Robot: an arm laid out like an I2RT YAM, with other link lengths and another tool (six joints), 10 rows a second.
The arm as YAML. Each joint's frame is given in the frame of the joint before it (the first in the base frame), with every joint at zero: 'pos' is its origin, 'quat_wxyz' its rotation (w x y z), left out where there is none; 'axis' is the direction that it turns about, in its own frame. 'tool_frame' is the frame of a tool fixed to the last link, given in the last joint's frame.
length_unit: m
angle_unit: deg
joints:
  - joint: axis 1
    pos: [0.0, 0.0, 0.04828]
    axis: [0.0, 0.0, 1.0]
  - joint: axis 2
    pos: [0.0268, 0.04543, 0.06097]
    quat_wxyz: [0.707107, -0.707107, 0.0, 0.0]
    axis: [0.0, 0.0, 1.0]
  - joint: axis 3
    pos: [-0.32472, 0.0, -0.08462]
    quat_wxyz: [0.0, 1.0, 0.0, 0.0]
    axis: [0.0, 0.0, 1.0]
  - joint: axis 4
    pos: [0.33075, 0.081, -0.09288]
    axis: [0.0, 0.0, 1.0]
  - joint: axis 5
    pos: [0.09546, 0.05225, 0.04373]
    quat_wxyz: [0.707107, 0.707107, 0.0, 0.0]
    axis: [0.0, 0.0, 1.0]
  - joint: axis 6
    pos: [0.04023, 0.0, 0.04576]
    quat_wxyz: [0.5, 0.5, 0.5, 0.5]
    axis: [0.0, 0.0, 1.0]
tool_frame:
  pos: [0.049, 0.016, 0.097]
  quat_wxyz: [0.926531, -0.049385, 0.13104, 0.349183]
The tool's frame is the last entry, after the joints.
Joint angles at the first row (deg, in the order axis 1, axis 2, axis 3, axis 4, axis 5, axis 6):
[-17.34 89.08 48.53 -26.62 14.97 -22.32]
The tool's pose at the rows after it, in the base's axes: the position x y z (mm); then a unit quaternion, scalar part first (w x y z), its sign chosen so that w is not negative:
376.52, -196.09, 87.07, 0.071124, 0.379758, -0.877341, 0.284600
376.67, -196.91, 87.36, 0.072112, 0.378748, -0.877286, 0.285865
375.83, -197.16, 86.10, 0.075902, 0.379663, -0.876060, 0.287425
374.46, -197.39, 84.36, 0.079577, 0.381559, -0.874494, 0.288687
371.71, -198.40, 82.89, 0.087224, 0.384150, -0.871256, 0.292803
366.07, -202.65, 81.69, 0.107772, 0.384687, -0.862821, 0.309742
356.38, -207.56, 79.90, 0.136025, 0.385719, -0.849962, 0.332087
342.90, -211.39, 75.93, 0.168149, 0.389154, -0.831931, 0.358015
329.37, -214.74, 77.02, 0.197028, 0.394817, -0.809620, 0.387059
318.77, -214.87, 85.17, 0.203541, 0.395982, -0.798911, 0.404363
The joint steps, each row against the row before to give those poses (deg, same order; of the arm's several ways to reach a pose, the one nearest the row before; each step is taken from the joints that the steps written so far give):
[0.02 -0.19 -0.10 -0.01 -0.03 0.00]
[-0.05 0.08 0.07 0.05 0.19 0.00]
[0.05 0.13 -0.17 0.11 0.42 -0.17]
[0.01 0.07 -0.31 0.19 0.33 -0.30]
[-0.02 -0.03 -0.50 0.21 0.85 -0.59]
[0.02 0.04 -1.06 0.97 2.97 -1.16]
[-0.02 -0.25 -1.88 1.52 4.02 -1.71]
[0.01 -0.56 -3.08 2.66 4.59 -2.44]
[-0.08 -1.47 -3.37 3.08 4.48 -3.44]
[-0.17 -2.99 -2.39 1.14 1.72 -2.07]

